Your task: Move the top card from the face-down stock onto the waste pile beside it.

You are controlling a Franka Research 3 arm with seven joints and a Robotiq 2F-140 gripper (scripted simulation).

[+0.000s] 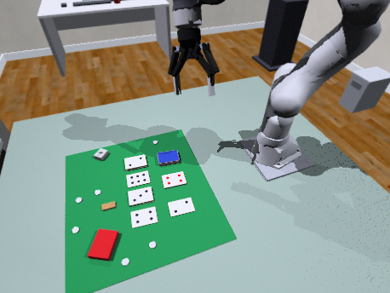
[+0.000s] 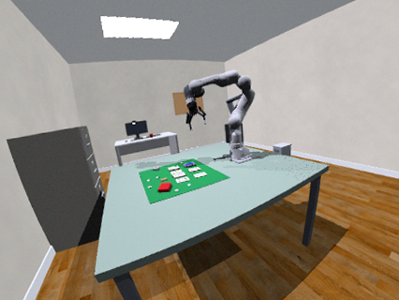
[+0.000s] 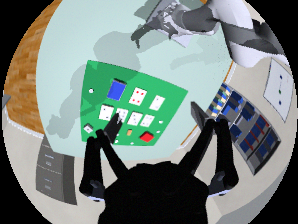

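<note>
Now: the white card 240 mm ahead of my hand, 60 mm to the right of it and 320 mm below it. Round my hand: green mat 260 mm ahead, 90 mm to the left, 340 mm below; then grey block 380 mm ahead, 160 mm to the right, 320 mm below; then red box 420 mm ahead, 260 mm to the left, 320 mm below.
</note>
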